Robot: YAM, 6 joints.
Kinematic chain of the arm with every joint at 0, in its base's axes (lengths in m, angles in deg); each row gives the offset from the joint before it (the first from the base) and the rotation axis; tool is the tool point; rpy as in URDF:
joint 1: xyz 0 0 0.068 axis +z
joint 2: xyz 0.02 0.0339 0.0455 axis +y
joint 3: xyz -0.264 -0.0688 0 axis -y
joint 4: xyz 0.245 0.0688 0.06 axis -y
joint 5: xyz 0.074 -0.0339 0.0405 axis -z
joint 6: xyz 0.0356 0 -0.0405 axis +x
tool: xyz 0 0 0 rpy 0 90 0
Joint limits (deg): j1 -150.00..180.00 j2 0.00..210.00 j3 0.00..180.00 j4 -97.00..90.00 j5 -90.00..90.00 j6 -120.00..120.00
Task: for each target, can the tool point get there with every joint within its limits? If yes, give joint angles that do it. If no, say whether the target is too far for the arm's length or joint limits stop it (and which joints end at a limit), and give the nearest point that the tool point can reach.
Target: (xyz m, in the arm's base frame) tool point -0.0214 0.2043 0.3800
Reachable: yes | joints 88.91 67.04 77.69 -65.41 -45.34 67.31
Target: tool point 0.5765 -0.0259 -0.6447
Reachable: no: too far | nearest point 0.4163 -0.0187 -0.3389 | short by 0.345 m
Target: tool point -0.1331 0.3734 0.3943
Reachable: yes | joints 112.87 97.08 77.86 44.16 39.18 90.60
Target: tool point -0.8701 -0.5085 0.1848
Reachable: no: too far | nearest point -0.5562 -0.3251 0.1586 | short by 0.365 m
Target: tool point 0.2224 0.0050 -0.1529
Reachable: yes | joints -5.69 176.21 78.99 -62.77 -49.39 -32.03
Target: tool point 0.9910 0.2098 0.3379
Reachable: no: too far | nearest point 0.6168 0.1306 0.2515 | short by 0.392 m
